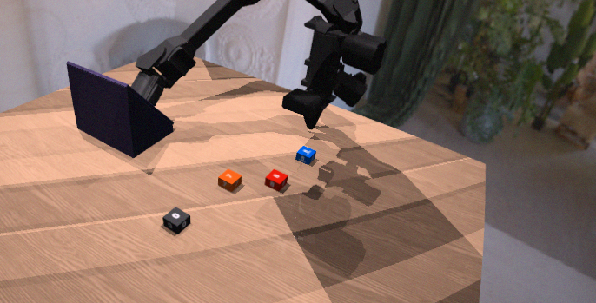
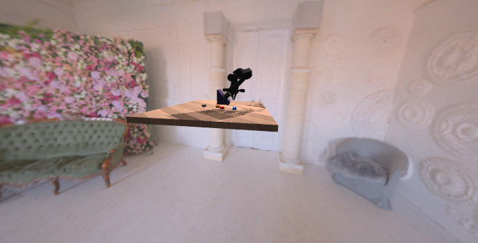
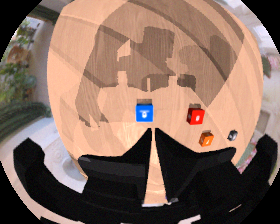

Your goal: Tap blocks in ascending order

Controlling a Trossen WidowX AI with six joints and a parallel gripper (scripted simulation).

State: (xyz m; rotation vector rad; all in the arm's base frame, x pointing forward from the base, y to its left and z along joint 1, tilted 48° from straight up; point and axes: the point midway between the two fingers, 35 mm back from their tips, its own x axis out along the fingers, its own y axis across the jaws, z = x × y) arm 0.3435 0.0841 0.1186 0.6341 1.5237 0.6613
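Right now the blue block is 7 cm below my gripper tip and 1 cm to the left of it. Round my gripper tip: orange block: 16 cm to the right, 8 cm behind, 7 cm below; then red block: 10 cm to the right, 7 cm below, 1 cm behind; then black block: 30 cm to the right, 9 cm behind, 7 cm below.
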